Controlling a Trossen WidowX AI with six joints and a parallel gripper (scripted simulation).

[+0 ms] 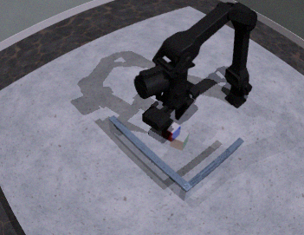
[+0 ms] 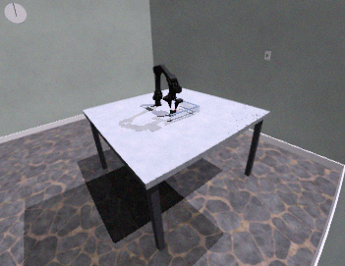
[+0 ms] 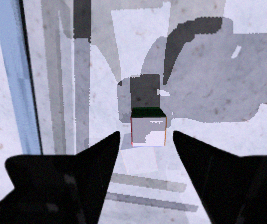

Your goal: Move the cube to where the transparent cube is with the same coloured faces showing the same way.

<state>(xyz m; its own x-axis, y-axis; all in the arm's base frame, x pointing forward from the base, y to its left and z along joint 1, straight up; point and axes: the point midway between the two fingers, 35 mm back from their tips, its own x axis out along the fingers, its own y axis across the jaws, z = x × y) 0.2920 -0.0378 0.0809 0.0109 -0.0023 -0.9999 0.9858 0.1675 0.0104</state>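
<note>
The transparent cube is 4 cm to the left of my hand and 6 cm below it. From my hand the other things lie so: bar (12 cm ahead, 4 cm to the left, 4 cm below).
</note>
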